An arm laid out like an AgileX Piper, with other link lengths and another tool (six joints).
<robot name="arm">
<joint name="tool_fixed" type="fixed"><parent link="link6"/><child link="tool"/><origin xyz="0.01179 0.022 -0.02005" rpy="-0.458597 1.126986 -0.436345"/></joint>
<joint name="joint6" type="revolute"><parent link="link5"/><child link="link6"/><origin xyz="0.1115 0 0.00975"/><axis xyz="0.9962 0 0.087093"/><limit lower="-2.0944" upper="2.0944"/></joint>
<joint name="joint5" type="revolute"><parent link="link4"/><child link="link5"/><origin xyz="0 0 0"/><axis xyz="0 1 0"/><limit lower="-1.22" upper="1.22"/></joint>
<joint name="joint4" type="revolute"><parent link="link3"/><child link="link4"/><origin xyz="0.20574 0 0.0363"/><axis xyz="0.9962 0 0.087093"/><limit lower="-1.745" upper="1.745"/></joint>
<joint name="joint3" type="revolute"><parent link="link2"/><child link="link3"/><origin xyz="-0.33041 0 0.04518"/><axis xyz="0 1 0"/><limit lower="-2.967" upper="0"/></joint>
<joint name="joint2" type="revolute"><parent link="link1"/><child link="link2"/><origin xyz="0 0 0"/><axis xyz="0 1 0"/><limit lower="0" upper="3.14"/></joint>
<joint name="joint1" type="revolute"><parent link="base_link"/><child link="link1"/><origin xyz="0 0 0.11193"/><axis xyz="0 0 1"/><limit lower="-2.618" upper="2.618"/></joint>
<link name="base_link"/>
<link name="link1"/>
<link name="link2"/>
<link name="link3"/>
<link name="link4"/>
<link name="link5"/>
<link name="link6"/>
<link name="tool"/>
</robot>
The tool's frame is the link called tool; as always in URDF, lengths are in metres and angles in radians.
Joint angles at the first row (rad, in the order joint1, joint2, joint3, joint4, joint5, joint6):
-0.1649, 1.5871, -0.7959, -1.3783, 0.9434, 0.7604
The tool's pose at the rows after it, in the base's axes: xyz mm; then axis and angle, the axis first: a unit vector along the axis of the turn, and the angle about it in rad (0 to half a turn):
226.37 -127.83 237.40 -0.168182 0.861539 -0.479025 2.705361
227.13 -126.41 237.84 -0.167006 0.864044 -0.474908 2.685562
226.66 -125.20 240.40 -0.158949 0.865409 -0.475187 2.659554
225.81 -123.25 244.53 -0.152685 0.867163 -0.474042 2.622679
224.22 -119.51 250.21 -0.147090 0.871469 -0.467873 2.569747
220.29 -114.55 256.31 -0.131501 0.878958 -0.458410 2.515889
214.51 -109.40 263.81 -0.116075 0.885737 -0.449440 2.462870
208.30 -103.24 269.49 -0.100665 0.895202 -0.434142 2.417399
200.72 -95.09 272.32 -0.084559 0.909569 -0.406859 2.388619
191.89 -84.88 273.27 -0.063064 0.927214 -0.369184 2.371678
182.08 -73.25 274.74 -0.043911 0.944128 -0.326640 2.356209
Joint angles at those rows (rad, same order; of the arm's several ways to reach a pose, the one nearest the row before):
-0.1649, 1.5788, -0.7958, -1.3680, 0.9208, 0.7624
-0.1649, 1.5722, -0.7959, -1.3643, 0.9034, 0.7667
-0.1649, 1.5586, -0.7959, -1.3626, 0.8934, 0.7820
-0.1649, 1.5369, -0.7959, -1.3598, 0.8744, 0.7928
-0.1649, 1.5038, -0.7959, -1.3464, 0.8398, 0.7952
-0.1649, 1.4642, -0.7959, -1.3104, 0.8101, 0.7952
-0.1649, 1.4180, -0.7958, -1.2683, 0.7846, 0.7856
-0.1649, 1.3748, -0.7959, -1.2067, 0.7595, 0.7610
-0.1649, 1.3347, -0.7958, -1.1038, 0.7393, 0.7036
-0.1649, 1.2962, -0.7959, -0.9647, 0.7308, 0.6266
-0.1649, 1.2543, -0.7959, -0.8121, 0.7307, 0.5356

